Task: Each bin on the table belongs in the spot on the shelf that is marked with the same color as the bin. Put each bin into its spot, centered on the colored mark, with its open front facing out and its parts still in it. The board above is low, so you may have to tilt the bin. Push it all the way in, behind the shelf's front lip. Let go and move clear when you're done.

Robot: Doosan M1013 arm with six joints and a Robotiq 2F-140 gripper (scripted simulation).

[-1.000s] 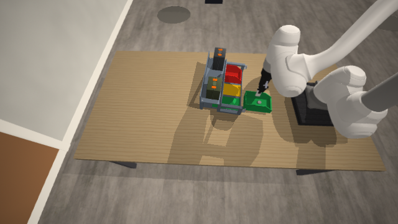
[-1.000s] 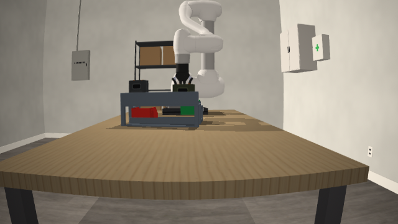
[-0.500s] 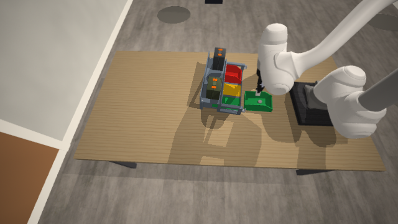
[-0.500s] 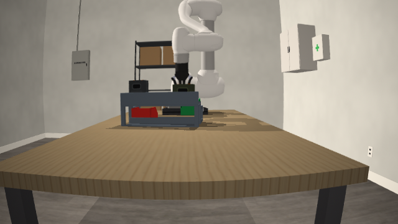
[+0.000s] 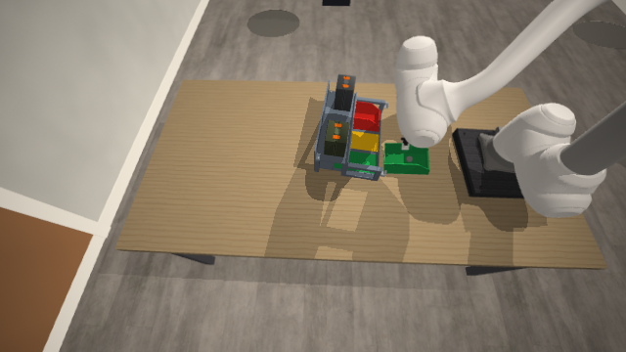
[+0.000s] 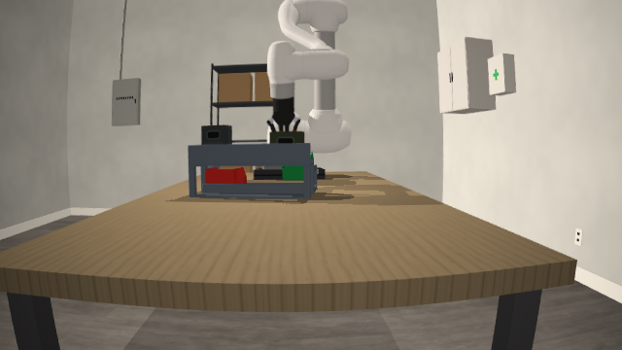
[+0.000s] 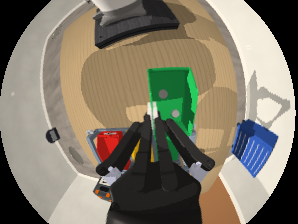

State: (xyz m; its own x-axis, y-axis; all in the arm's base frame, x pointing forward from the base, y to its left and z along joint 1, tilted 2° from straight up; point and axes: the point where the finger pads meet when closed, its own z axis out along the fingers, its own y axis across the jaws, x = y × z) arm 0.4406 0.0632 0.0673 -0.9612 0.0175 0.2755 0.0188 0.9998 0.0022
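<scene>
The green bin lies 10 mm behind my hand, 50 mm to the left of it and 40 mm below it. Also, from my hand: red bin 170 mm ahead, 180 mm to the right, 80 mm below.
</scene>
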